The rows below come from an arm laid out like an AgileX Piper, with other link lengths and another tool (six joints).
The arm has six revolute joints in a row. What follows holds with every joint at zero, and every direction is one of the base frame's.
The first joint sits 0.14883 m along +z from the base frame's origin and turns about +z.
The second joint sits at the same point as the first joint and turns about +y.
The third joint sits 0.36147 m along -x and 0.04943 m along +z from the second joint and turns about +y.
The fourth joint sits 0.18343 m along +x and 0.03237 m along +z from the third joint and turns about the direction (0.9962, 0, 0.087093).
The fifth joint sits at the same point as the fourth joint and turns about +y.
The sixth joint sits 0.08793 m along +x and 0.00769 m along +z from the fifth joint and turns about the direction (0.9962, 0, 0.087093).
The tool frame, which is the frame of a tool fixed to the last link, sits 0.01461 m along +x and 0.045 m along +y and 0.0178 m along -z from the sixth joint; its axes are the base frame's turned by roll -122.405, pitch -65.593 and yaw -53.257 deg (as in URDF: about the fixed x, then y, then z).
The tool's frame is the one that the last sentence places.
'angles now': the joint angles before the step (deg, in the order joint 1, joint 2, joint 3, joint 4, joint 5, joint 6). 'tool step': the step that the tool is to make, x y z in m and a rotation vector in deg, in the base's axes. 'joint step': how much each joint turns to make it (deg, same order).
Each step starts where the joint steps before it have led.
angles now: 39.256 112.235 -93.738 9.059 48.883 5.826
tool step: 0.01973 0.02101 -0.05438 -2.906 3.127 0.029
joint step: 0.597 7.688 -0.001 -0.137 -3.479 0.101
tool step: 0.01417 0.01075 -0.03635 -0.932 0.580 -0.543
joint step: 0.000 4.935 -0.001 -0.127 -3.943 0.042
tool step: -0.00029 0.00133 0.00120 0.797 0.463 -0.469
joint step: 0.000 -0.027 0.003 1.022 -0.133 0.000
